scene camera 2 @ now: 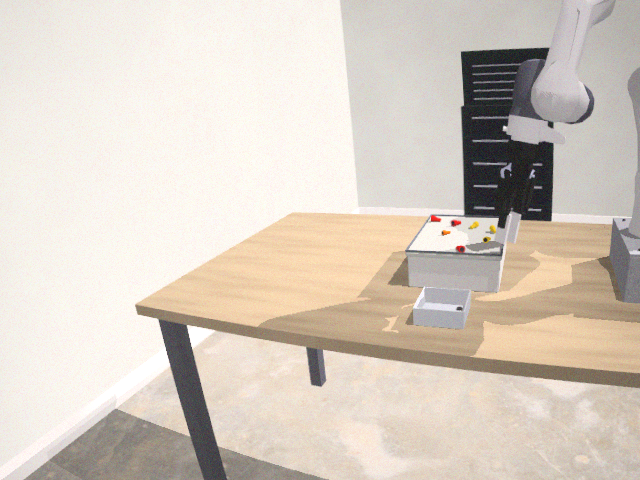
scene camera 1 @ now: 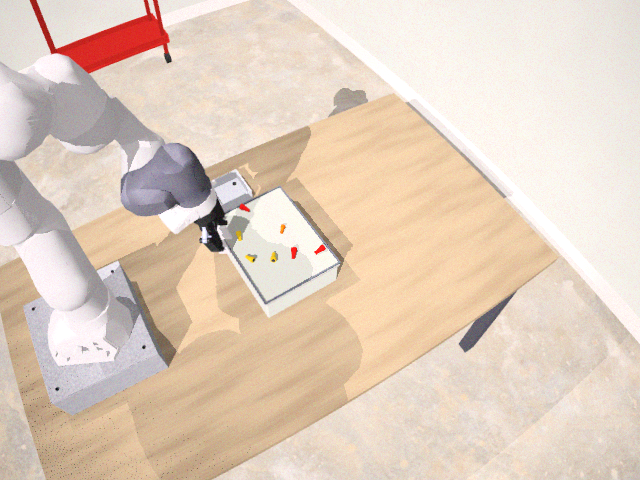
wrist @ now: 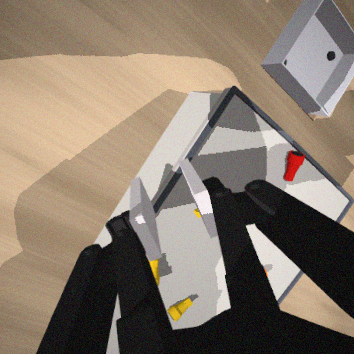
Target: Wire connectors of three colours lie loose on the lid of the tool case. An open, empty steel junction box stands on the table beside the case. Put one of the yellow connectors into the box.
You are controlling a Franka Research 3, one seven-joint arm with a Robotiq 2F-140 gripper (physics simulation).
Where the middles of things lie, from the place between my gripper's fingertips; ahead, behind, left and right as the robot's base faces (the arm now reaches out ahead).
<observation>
The tool case (scene camera 1: 277,285) is 12 cm ahead of my hand, 3 cm to the right of it and 4 cm below it. From my hand the other things lie so: steel junction box (scene camera 2: 437,307): 7 cm ahead, 24 cm to the left, 7 cm below.
</observation>
